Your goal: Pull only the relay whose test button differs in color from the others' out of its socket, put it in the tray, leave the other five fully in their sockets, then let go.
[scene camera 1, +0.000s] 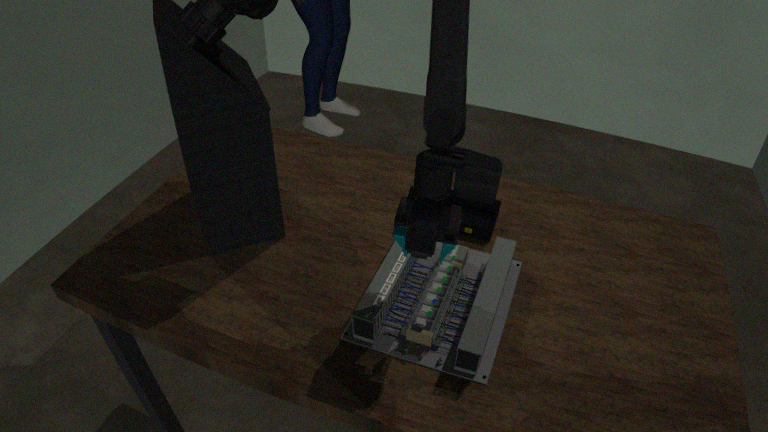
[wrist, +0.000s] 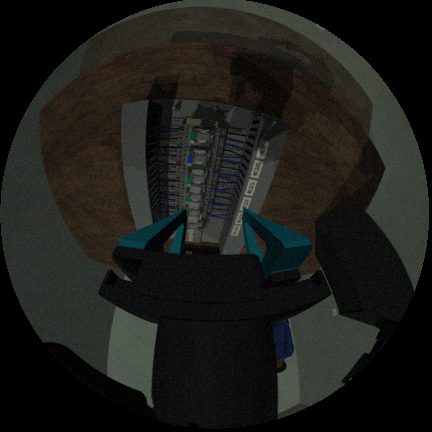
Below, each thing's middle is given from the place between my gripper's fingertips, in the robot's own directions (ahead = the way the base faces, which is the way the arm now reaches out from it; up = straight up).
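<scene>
So you can picture the grey mounting plate (scene camera 1: 389, 341), it's 2 cm ahead of my hand, 4 cm to the left of it, and 13 cm below it.
</scene>
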